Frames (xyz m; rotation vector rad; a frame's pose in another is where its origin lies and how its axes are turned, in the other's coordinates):
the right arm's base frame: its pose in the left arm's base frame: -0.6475 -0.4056 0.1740 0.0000 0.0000 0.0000
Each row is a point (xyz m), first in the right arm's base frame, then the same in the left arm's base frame.
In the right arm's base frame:
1: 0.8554 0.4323 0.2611
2: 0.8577 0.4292 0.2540
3: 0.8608 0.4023 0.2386
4: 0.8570 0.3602 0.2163
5: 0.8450 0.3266 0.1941
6: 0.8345 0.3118 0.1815
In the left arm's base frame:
1: 0.2079 0.0267 0.4351
2: 0.2102 0.0236 0.4280
3: 0.2133 -0.0033 0.4126
4: 0.2095 -0.0454 0.3903
5: 0.1975 -0.0790 0.3681
6: 0.1870 -0.0938 0.3555

